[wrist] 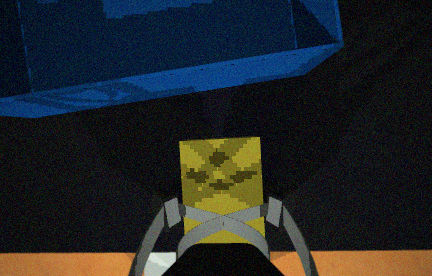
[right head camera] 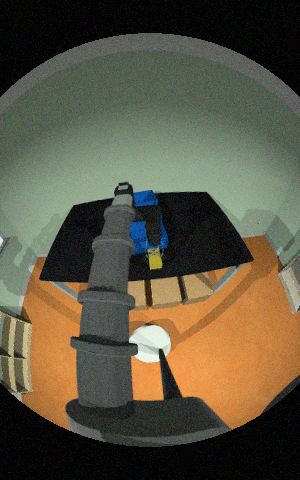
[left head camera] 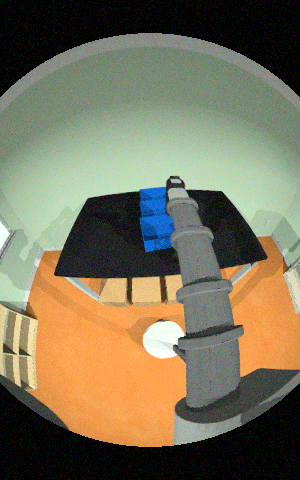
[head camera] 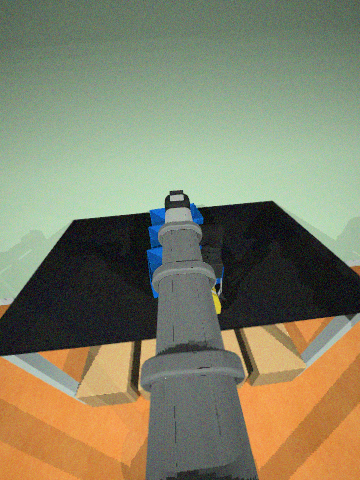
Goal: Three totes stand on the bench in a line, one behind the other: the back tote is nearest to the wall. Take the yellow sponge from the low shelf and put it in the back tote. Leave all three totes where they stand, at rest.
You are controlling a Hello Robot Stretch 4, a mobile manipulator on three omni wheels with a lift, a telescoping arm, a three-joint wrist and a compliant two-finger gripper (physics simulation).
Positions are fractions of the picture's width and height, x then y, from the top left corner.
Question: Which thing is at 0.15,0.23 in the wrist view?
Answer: A tote.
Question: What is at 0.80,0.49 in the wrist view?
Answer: A black bench.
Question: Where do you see a black bench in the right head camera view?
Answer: At 0.67,0.49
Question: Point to a yellow sponge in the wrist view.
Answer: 0.51,0.64
